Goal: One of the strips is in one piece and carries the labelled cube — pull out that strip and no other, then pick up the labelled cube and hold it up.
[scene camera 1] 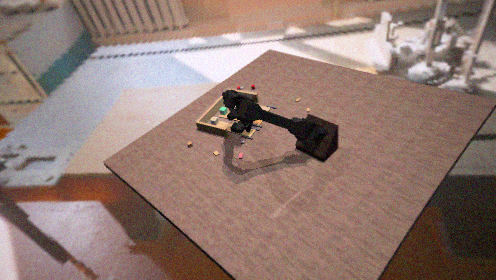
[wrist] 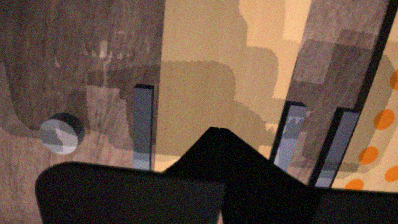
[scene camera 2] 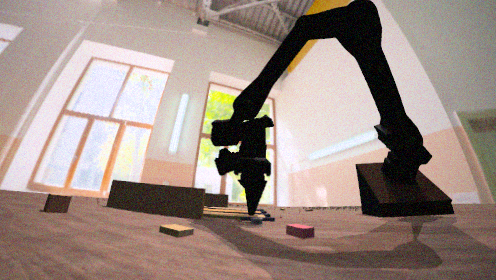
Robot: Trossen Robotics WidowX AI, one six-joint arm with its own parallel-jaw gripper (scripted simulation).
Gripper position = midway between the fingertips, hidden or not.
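Observation:
My gripper (scene camera 2: pixel 251 215) is there for me to see, and the wrist view gives me the gripper too (wrist: pixel 216 136).

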